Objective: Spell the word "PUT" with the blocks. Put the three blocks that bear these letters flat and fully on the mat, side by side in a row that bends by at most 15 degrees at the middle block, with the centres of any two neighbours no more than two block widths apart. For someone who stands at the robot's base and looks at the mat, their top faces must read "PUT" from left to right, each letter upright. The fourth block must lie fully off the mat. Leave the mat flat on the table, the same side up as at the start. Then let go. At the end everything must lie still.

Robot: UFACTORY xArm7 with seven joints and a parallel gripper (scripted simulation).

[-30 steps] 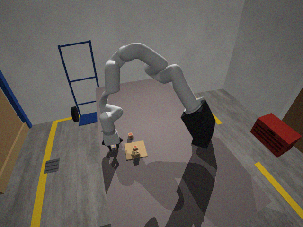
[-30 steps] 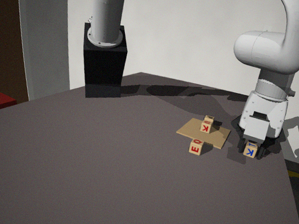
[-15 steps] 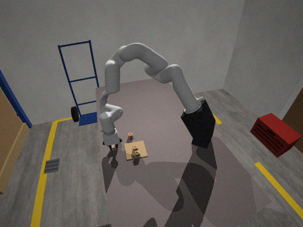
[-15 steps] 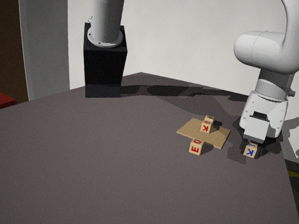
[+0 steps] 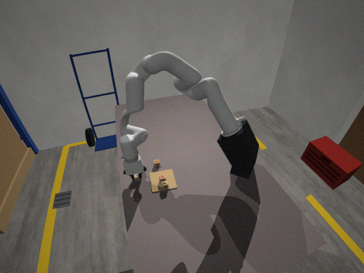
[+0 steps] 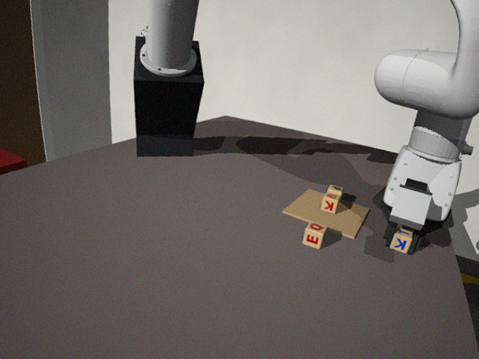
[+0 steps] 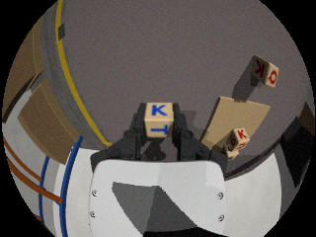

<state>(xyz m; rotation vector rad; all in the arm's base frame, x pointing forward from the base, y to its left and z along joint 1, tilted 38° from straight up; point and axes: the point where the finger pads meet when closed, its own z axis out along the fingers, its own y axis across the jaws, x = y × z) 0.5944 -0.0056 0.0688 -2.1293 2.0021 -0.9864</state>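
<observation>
My gripper is now 14 cm past the tan mat, 5 cm to the right of it and 2 cm above it.
</observation>
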